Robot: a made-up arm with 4 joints.
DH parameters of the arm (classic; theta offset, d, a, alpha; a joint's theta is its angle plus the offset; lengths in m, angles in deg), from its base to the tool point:
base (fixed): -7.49 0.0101 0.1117 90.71
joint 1: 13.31 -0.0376 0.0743 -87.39
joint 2: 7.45 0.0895 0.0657 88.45
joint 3: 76.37 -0.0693 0.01 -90
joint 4: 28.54 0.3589 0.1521 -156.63
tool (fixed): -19.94 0.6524 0 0
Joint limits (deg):
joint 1: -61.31..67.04
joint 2: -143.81..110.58
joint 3: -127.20..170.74
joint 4: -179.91..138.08
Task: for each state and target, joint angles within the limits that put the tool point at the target. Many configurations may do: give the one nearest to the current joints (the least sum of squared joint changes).
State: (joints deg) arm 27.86 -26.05 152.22 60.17
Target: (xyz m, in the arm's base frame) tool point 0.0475 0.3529 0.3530
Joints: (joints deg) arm 21.54 -24.72 164.82 33.66
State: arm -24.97 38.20 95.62 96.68
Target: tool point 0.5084 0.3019 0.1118
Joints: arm -23.99 52.27 70.27 115.71
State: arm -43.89 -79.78 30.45 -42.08
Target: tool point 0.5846 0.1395 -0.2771
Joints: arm -60.23 -35.50 10.76 -6.73
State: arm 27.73 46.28 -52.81 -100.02
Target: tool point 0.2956 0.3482 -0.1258
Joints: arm 16.44 72.92 -86.85 -84.20
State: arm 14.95 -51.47 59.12 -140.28
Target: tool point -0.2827 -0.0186 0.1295
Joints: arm 53.59 -60.51 74.98 -133.82
